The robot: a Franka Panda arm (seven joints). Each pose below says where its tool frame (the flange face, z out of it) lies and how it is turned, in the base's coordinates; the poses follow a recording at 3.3 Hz.
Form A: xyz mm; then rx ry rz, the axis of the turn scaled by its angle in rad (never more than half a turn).
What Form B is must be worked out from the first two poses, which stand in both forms.
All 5 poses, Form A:
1: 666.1 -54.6 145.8 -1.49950 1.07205 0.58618
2: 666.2 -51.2 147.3 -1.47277 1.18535 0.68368
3: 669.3 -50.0 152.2 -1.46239 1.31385 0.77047
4: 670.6 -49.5 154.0 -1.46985 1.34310 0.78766
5: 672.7 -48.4 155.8 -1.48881 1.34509 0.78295
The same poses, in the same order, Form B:
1: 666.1 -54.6 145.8 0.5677 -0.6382 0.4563 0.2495
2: 666.2 -51.2 147.3 0.5359 -0.6185 0.4978 0.2871
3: 669.3 -50.0 152.2 0.4926 -0.6027 0.5415 0.3176
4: 670.6 -49.5 154.0 0.4796 -0.6024 0.5504 0.3228
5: 672.7 -48.4 155.8 0.4741 -0.6086 0.5499 0.3201
